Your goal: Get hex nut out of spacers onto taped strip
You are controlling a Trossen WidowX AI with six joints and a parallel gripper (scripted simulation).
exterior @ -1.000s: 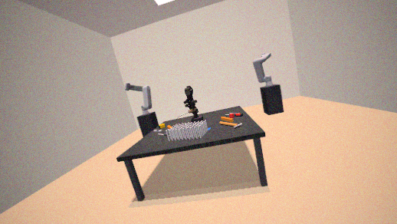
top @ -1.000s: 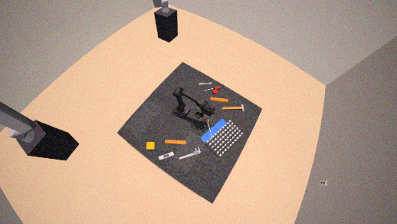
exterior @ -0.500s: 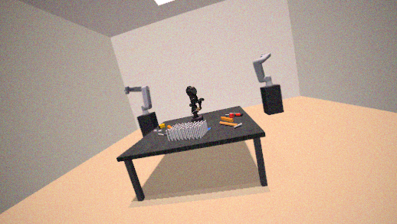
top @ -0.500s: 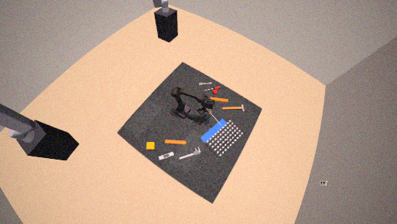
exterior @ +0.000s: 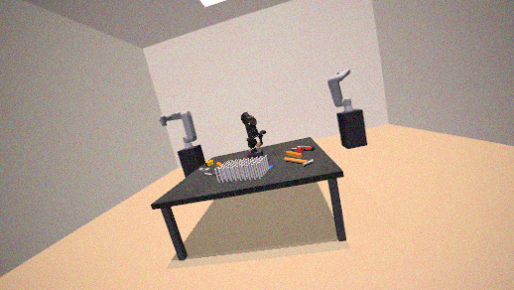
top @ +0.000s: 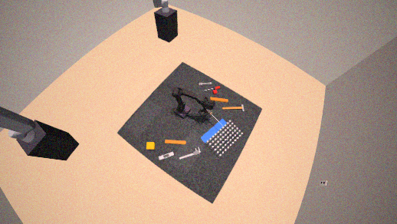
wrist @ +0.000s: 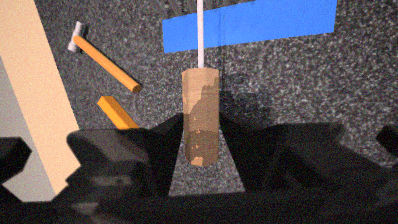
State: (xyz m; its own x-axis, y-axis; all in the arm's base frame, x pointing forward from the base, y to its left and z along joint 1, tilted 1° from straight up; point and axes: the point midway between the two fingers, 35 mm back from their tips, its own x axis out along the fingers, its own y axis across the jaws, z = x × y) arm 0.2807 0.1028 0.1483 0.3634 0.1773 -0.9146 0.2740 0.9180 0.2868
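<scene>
Now: gripper tip 160 mm short of the blue taped strip, 160 mm above it and 100 mm to the left of it. Round my gripper tip: hook tool: 100 mm ahead, 30 mm to the right.
</scene>
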